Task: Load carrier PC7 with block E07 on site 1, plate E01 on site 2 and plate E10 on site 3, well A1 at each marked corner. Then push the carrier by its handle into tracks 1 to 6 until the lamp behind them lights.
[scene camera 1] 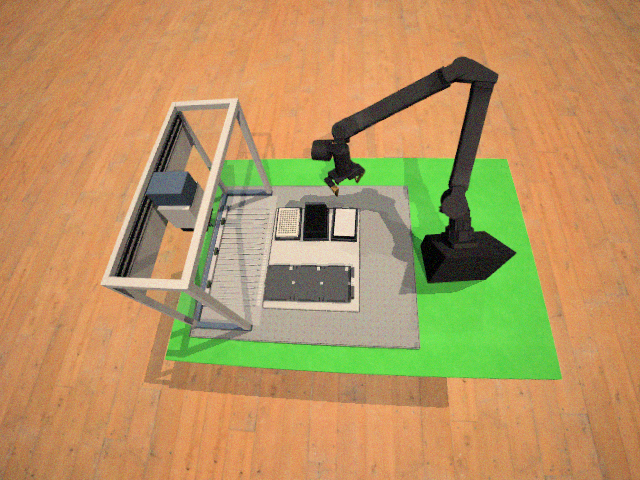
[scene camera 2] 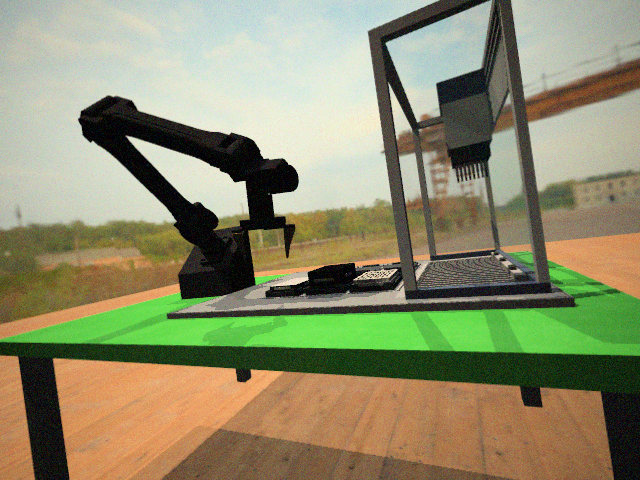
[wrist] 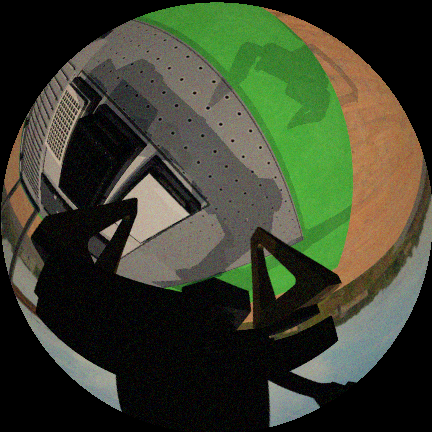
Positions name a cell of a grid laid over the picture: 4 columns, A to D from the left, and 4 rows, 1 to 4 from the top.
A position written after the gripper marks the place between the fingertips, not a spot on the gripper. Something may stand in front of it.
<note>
The gripper (scene camera 2: B3) is open, with nothing in its grasp. Also in view: a dark carrier (scene camera 1: B3).
The dark carrier is seen too in the wrist view (wrist: A2). The gripper shows as well in the wrist view (wrist: B3).
</note>
